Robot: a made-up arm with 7 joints. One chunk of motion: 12 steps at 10 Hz.
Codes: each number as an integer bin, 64 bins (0 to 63) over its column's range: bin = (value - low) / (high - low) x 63, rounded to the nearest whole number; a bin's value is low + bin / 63 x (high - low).
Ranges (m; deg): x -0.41..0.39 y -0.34..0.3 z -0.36..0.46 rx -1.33..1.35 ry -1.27..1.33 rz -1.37..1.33
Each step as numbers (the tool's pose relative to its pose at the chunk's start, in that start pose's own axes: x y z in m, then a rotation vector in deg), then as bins.
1 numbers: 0.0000 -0.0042 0.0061 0.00 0.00 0.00
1 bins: 32 33 28 31 31 32
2 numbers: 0.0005 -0.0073 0.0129 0.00 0.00 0.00
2 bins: 32 33 29 31 31 32
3 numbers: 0.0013 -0.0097 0.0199 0.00 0.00 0.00
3 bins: 32 33 29 31 31 32
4 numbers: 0.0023 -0.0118 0.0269 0.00 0.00 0.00
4 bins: 32 32 30 31 31 32
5 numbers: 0.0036 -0.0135 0.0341 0.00 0.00 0.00
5 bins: 33 32 30 31 31 32
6 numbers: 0.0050 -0.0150 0.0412 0.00 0.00 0.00
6 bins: 33 32 31 31 31 32
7 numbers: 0.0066 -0.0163 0.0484 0.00 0.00 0.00
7 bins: 33 32 31 31 31 32
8 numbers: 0.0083 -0.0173 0.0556 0.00 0.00 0.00
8 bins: 33 32 32 31 31 32
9 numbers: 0.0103 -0.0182 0.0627 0.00 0.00 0.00
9 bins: 33 32 32 31 31 32
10 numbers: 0.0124 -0.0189 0.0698 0.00 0.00 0.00
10 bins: 33 32 33 31 31 32
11 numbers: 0.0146 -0.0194 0.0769 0.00 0.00 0.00
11 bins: 33 32 34 31 31 32
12 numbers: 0.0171 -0.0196 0.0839 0.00 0.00 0.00
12 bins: 34 32 34 31 31 32
